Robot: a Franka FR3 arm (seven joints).
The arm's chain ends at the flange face. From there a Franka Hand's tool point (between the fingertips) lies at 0.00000 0.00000 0.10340 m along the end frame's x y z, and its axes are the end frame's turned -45 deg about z.
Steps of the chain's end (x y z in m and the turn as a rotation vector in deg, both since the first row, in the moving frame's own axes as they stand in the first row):
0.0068, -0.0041, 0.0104, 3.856, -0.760, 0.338
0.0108, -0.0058, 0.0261, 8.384, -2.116, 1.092
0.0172, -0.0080, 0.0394, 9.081, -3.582, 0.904
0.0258, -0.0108, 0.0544, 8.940, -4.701, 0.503
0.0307, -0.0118, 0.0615, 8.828, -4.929, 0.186
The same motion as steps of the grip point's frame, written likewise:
0.0117, -0.0040, 0.0102, 3.264, 2.189, 0.338
0.0198, -0.0097, 0.0249, 7.425, 4.432, 1.092
0.0249, -0.0095, 0.0379, 8.954, 3.888, 0.904
0.0313, -0.0067, 0.0528, 9.646, 2.997, 0.503
0.0350, -0.0041, 0.0599, 9.728, 2.757, 0.186

